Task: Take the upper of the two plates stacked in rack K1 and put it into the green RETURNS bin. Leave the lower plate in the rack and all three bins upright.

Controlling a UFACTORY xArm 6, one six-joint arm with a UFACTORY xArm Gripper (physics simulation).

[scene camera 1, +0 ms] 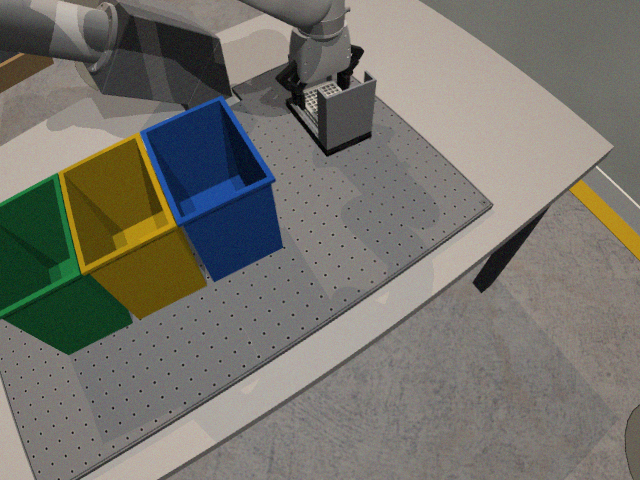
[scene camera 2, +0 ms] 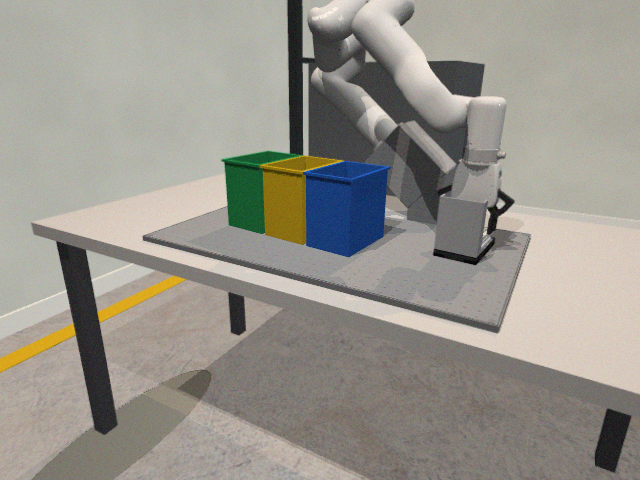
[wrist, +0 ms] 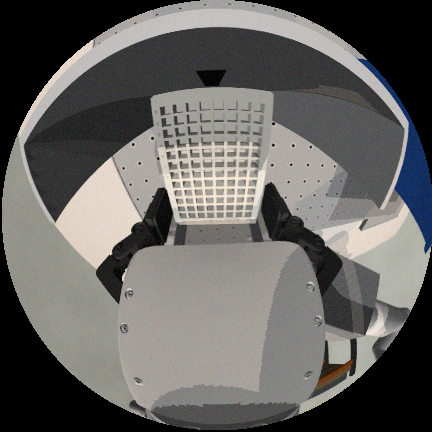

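Rack K1 is grey with a black base and stands on the perforated board. The upper plate, pale with a grid of wells, lies in it. The lower plate cannot be told apart beneath it. My gripper is open and empty, pointing down at the rack's open side, with a finger on each side of the plate's near end. In scene camera 2 the rack wall partly hides it. The green RETURNS bin stands upright at the row's far end from the rack.
The yellow bin and blue bin stand upright between the green bin and the rack. The rack's tall wall and side returns rise around the plate's far end. A dark slanted block stands behind the blue bin.
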